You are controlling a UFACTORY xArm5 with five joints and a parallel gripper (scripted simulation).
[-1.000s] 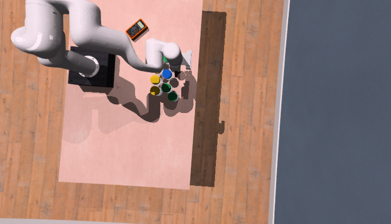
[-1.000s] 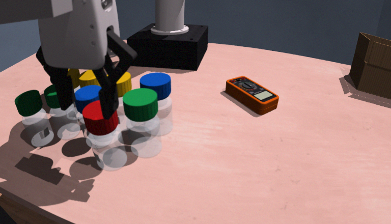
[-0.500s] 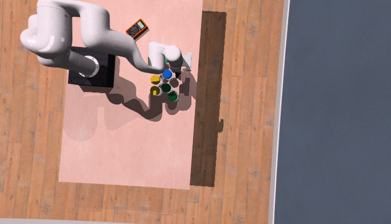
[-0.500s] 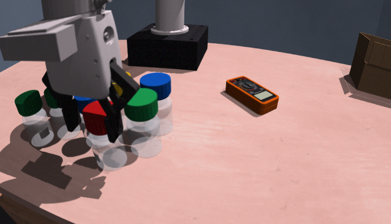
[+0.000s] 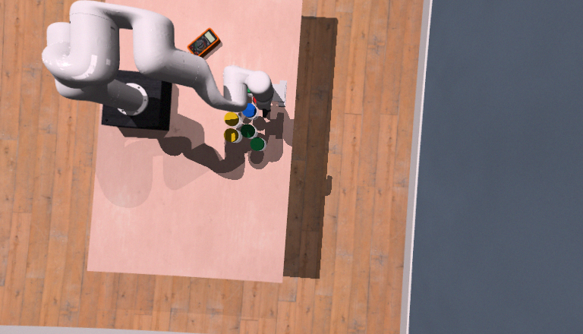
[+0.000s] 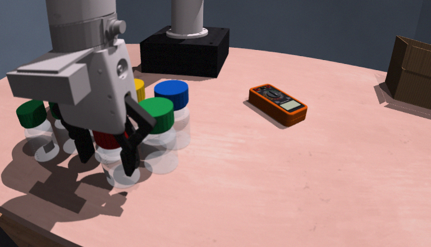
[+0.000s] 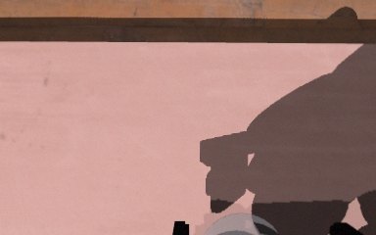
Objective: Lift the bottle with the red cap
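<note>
My hand is 2 cm past the red-capped bottle and 2 cm above it. The rest, counted from my hand: orange multimeter 29 cm behind, 23 cm to the left, 5 cm below.
</note>
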